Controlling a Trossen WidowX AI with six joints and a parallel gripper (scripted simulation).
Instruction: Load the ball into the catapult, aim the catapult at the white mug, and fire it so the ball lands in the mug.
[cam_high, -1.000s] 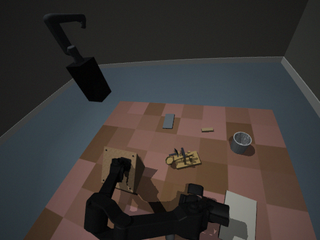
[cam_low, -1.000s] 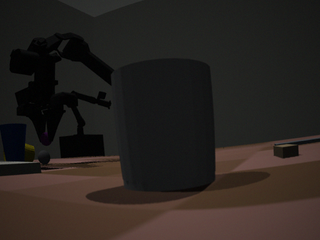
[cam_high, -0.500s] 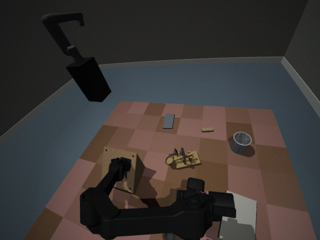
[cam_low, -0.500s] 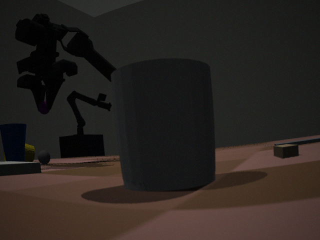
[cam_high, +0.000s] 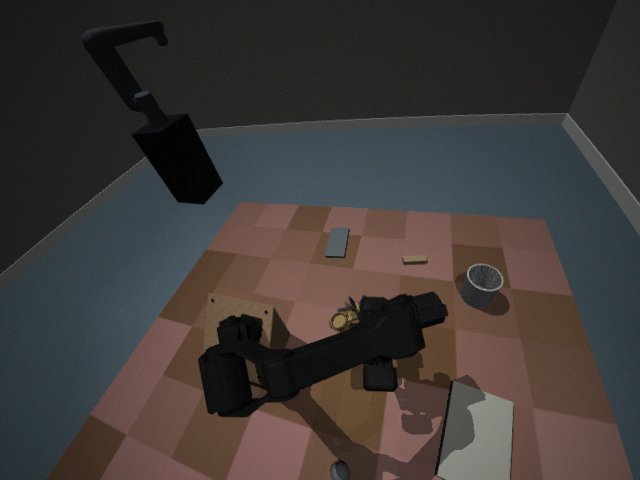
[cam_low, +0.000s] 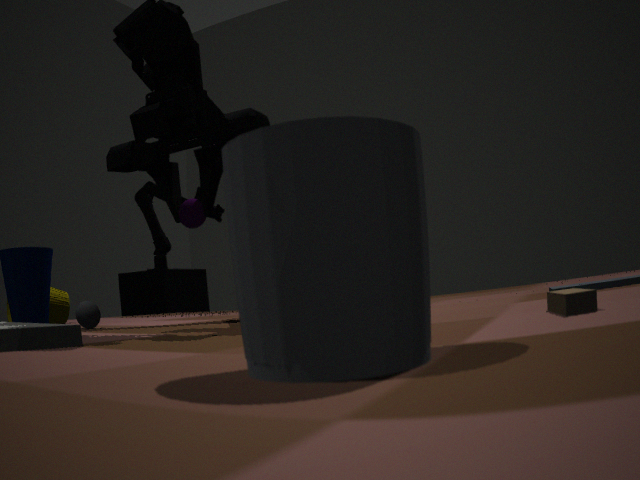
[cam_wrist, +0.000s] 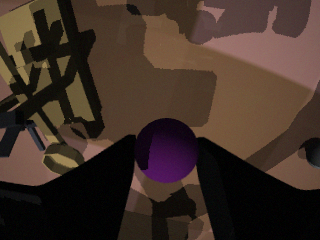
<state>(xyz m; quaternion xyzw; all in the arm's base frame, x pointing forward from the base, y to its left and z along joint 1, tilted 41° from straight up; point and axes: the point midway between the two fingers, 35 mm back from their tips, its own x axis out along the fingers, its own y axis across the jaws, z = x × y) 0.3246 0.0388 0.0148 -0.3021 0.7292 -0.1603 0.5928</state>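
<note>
The wooden catapult is 60 mm behind my gripper tip, 120 mm to the left of it and 70 mm below it. Round my gripper tip: purple ball 10 mm above; then white slab 240 mm ahead, 90 mm to the right, 110 mm below; then grey ball 20 mm behind, 240 mm to the right, 100 mm below.
</note>
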